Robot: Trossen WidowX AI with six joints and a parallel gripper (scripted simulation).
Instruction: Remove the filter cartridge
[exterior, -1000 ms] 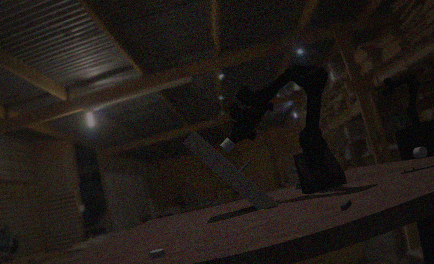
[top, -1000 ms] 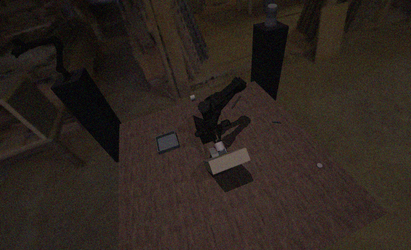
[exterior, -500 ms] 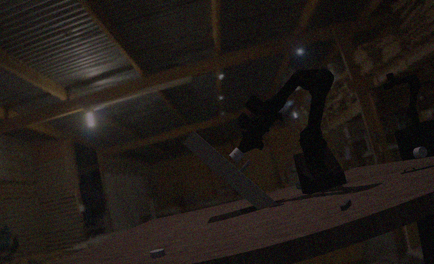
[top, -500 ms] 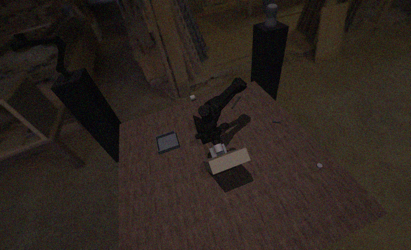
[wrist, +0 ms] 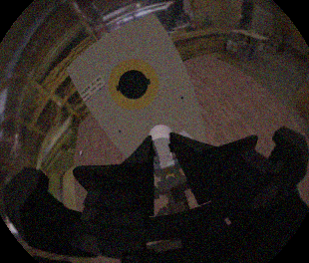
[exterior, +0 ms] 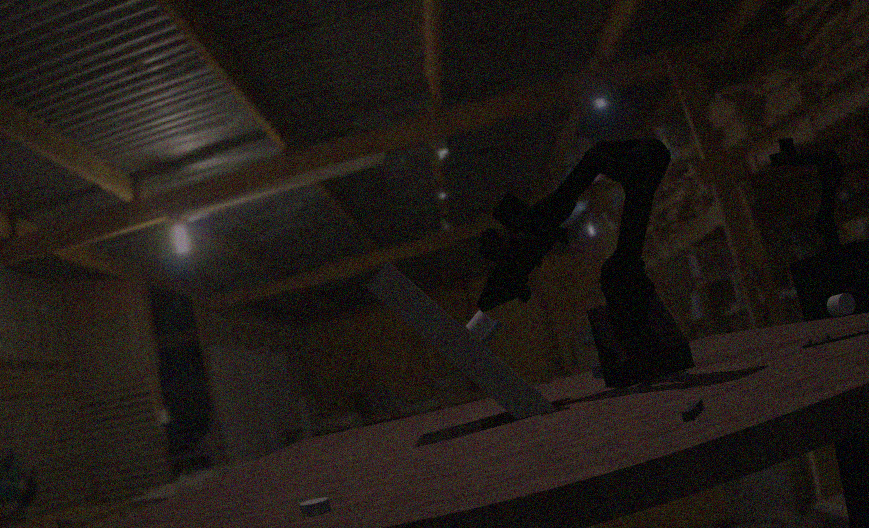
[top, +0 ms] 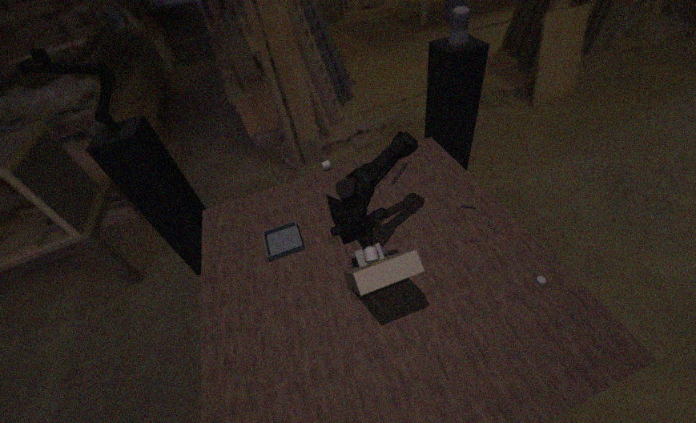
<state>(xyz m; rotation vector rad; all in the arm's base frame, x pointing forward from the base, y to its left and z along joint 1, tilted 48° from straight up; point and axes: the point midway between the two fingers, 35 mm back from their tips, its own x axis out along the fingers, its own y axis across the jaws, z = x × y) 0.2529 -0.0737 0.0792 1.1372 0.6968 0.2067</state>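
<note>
My gripper tip is now 10 mm to the right of the round filter cartridge and 30 mm above it. The rest, counted from my gripper tip: service panel (50 mm ahead, 50 mm below); then grey tray (320 mm behind, 300 mm to the right, 200 mm below).
</note>
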